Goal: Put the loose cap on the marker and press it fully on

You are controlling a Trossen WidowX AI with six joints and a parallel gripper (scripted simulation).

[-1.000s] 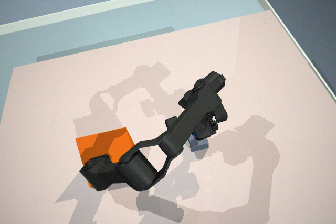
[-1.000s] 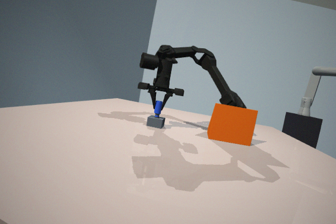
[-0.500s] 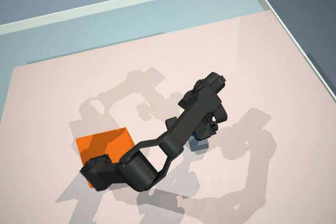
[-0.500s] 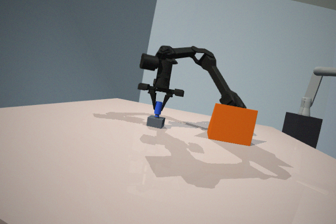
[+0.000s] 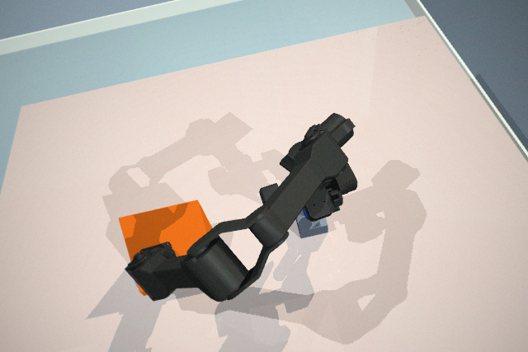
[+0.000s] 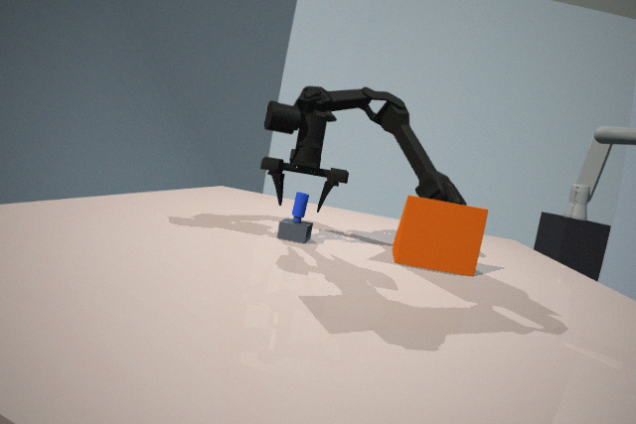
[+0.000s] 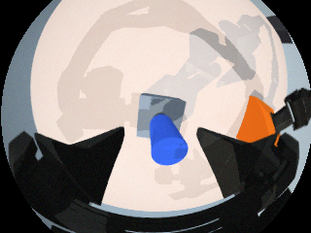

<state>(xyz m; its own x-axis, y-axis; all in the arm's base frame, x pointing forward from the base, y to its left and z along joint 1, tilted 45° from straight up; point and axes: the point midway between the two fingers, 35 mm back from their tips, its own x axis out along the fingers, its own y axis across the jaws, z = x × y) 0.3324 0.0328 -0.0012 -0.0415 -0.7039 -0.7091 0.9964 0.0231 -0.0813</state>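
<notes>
Right now my gripper tip is 1 cm below the blue cap. Round my gripper tip: grey holder block (5 cm below).
</notes>
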